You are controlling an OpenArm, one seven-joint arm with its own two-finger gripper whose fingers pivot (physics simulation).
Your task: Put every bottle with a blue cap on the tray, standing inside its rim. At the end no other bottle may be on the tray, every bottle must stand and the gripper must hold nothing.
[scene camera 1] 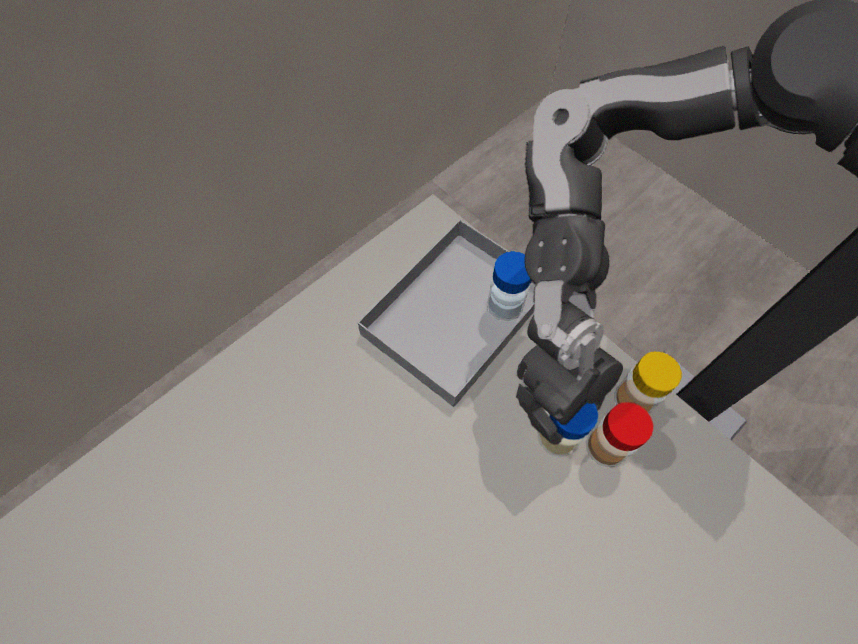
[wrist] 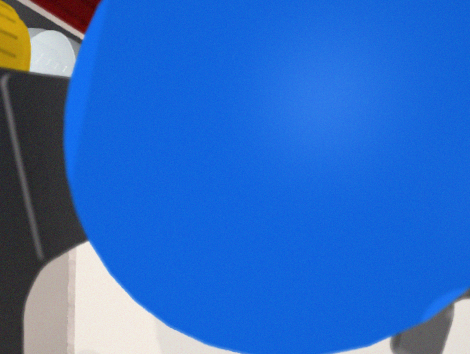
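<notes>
A blue-capped bottle (scene camera 1: pixel 511 275) stands inside the rim of the grey tray (scene camera 1: pixel 407 366), near its right corner. A second blue-capped bottle (scene camera 1: pixel 580 421) (wrist: pixel 280 165) with a pale yellow lower part stands on the table to the right of and below the tray; its cap fills most of the wrist view. My gripper (scene camera 1: pixel 568 428) (wrist: pixel 278 198) is around this bottle from above, shut on it below the cap. One finger shows on the bottle's left in the scene view; the other is hidden. The fingers' contact surfaces are hidden by the cap.
A red-capped bottle (scene camera 1: pixel 625 431) (wrist: pixel 62 12) stands close on the right of the gripped bottle. A yellow-capped bottle (scene camera 1: pixel 654 377) (wrist: pixel 12 40) stands behind it near the table edge. The arm passes over the tray's right corner.
</notes>
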